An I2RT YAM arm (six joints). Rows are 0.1 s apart.
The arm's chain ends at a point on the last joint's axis. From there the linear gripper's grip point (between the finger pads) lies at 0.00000 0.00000 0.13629 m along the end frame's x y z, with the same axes.
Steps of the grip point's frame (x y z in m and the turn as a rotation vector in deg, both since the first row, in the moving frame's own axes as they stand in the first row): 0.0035 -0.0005 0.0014 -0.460 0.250 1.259; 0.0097 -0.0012 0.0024 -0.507 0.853 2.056; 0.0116 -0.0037 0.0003 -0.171 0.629 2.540; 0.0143 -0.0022 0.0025 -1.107 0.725 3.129; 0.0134 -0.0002 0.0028 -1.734 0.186 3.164; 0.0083 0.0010 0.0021 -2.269 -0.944 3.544; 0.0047 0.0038 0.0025 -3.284 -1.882 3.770; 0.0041 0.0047 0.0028 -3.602 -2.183 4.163; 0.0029 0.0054 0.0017 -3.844 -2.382 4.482; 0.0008 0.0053 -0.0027 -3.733 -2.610 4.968
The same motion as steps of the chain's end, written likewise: 0.0029 -0.0016 0.0014 -0.460 0.250 1.259; 0.0077 -0.0024 0.0024 -0.507 0.853 2.056; 0.0101 -0.0041 0.0003 -0.171 0.629 2.540; 0.0126 -0.0049 0.0025 -1.107 0.725 3.129; 0.0131 -0.0043 0.0029 -1.734 0.186 3.164; 0.0107 -0.0043 0.0022 -2.269 -0.944 3.544; 0.0094 -0.0039 0.0028 -3.284 -1.882 3.770; 0.0096 -0.0037 0.0032 -3.602 -2.183 4.163; 0.0089 -0.0035 0.0021 -3.844 -2.382 4.482; 0.0074 -0.0033 -0.0023 -3.733 -2.610 4.968
